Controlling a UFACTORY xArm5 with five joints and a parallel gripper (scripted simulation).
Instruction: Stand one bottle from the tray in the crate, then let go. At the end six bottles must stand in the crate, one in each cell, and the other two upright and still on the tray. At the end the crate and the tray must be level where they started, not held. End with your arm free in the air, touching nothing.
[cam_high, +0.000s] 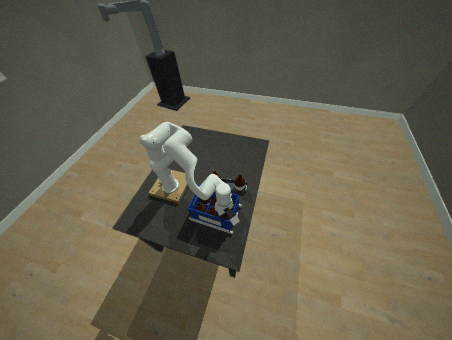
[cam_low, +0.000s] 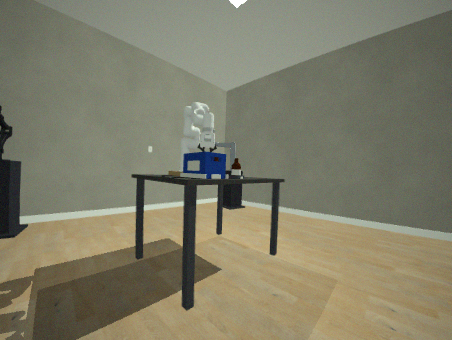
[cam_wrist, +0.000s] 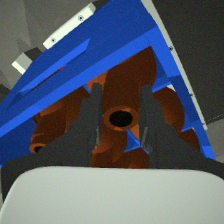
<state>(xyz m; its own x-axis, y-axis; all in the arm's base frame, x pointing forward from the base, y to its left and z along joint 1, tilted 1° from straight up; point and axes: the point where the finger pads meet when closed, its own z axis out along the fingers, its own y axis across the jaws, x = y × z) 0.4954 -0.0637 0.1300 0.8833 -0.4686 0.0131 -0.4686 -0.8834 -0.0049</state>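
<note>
Right now the blue crate is 90 mm behind my hand, 30 mm to the left of it and 80 mm below it. From my hand the other things lie so: tray: 110 mm behind, 260 mm to the left, 150 mm below.
</note>
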